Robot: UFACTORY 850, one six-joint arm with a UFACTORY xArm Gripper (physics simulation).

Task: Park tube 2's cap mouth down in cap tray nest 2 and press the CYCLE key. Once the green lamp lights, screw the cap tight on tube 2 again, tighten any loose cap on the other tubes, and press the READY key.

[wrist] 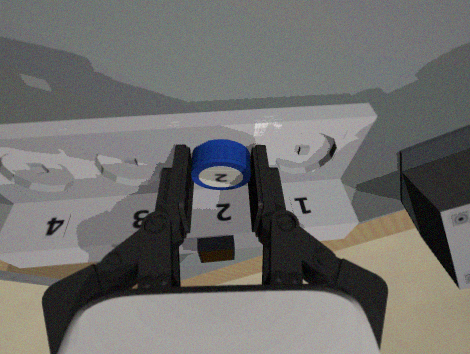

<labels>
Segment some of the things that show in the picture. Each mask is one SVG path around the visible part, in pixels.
My gripper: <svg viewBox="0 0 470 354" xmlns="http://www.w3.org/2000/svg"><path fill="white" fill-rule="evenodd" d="M42 296L42 308L50 354L380 354L388 286L379 275L344 258L336 257L328 247L299 226L299 220L296 215L286 210L279 169L269 168L266 145L255 145L255 148L251 149L251 177L248 182L252 232L255 232L258 241L263 245L262 284L181 286L179 246L184 243L184 238L187 237L187 233L190 233L194 182L191 176L192 158L190 147L176 145L172 168L162 169L155 212L151 212L144 217L141 222L141 228L106 254L101 262L95 265L91 264L52 284Z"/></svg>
A cap 2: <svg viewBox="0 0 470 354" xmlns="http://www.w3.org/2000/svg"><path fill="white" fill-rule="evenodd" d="M194 148L191 176L192 181L197 185L212 190L231 190L242 187L250 181L250 152L244 145L232 140L215 139Z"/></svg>
</labels>
